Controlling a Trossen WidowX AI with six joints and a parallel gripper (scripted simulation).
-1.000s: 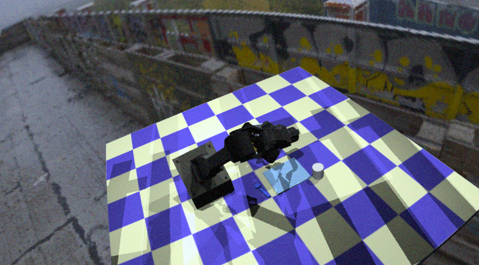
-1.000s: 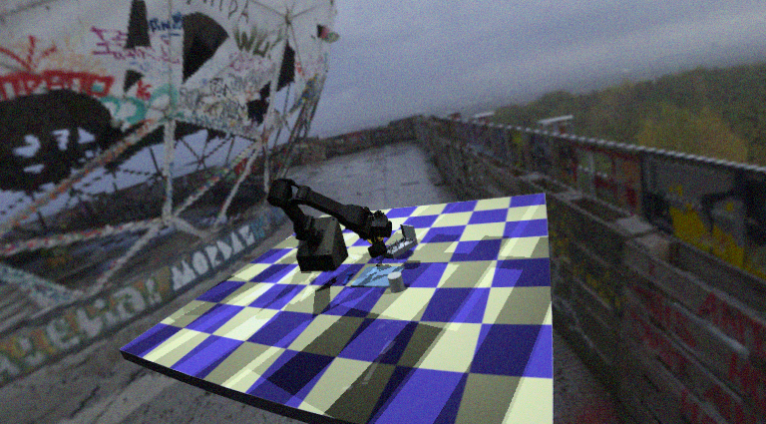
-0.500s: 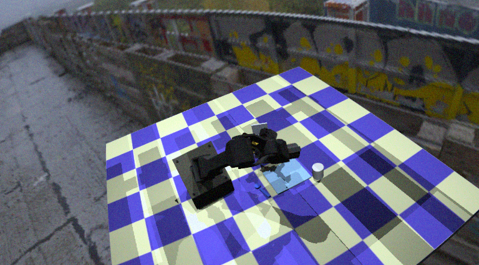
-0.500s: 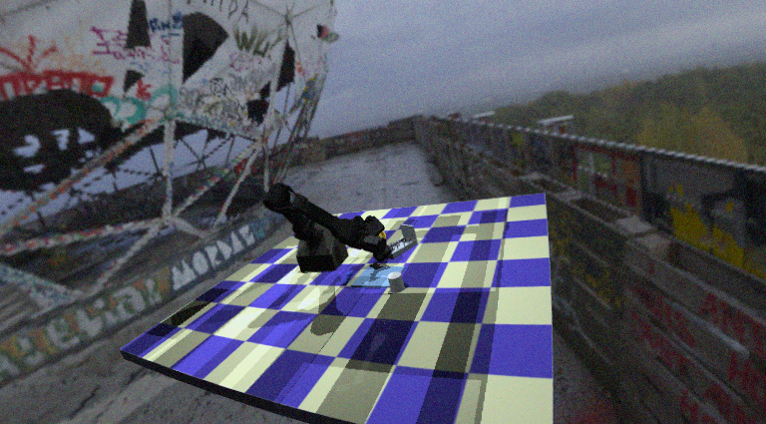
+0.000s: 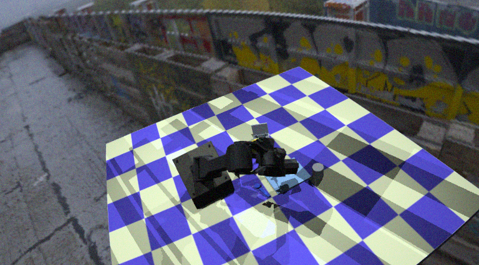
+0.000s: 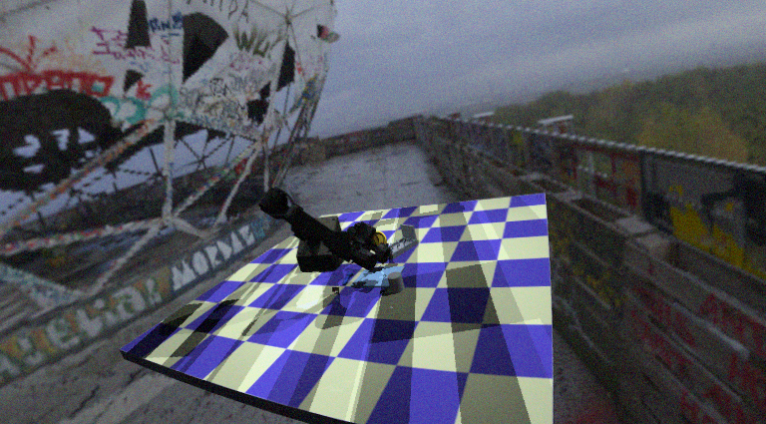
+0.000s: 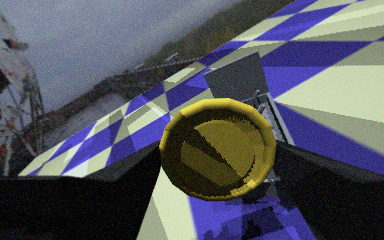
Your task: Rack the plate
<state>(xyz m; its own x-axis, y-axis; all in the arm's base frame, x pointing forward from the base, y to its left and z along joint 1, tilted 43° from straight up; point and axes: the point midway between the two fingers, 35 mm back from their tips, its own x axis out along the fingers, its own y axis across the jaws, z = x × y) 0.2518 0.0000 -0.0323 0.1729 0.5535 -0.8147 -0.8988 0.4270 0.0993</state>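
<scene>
Right now the grey dish rack is 5 cm to the left of my gripper tip, 5 cm below it and 4 cm ahead of it. Round my gripper tip: light blue mat (16 cm to the right, 7 cm below, 4 cm ahead); yellow plate (1 cm to the right).
</scene>
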